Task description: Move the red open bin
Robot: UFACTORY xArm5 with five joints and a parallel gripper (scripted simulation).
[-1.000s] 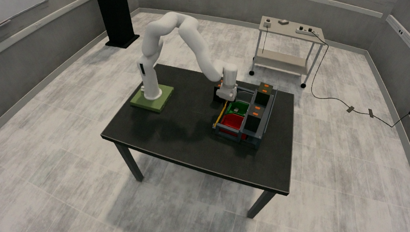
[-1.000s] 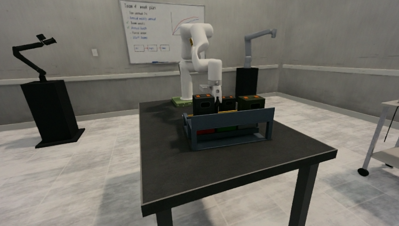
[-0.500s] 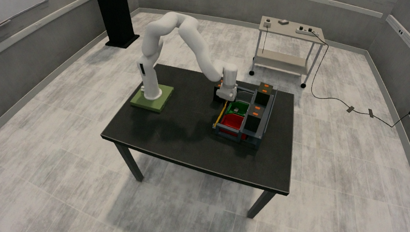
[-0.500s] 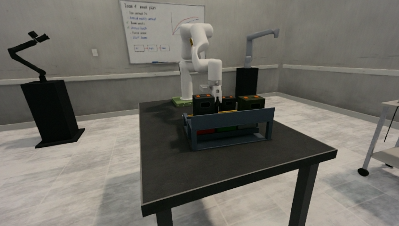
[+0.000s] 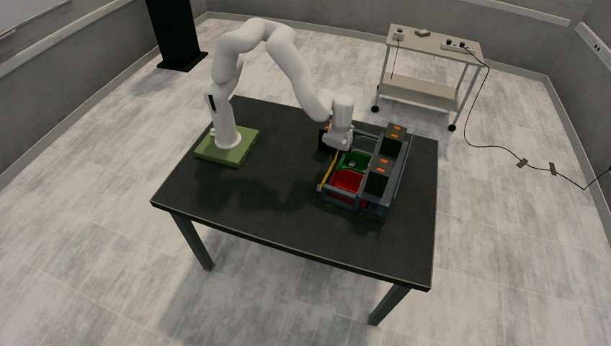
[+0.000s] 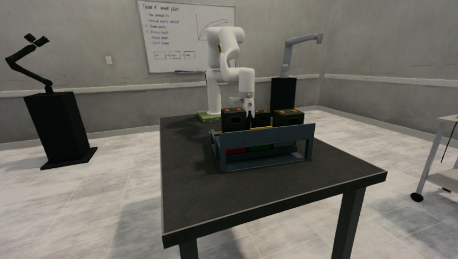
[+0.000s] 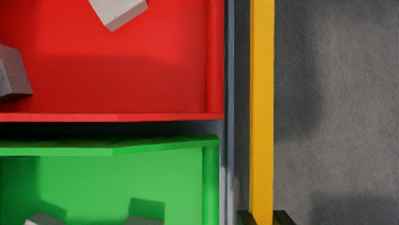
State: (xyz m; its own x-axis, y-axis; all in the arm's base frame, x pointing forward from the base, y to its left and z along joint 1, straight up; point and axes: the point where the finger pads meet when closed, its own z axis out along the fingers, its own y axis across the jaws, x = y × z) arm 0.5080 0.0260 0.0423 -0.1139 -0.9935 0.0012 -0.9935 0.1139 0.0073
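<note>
Right now my hand is 20 mm above the yellow bar. The rest, counted from my hand: red open bin (90 mm ahead, 120 mm to the right, 30 mm below); then blue-grey shelf (130 mm ahead, 20 mm to the right, 10 mm below); then green bin (100 mm ahead, 10 mm to the right, 30 mm below).
</note>
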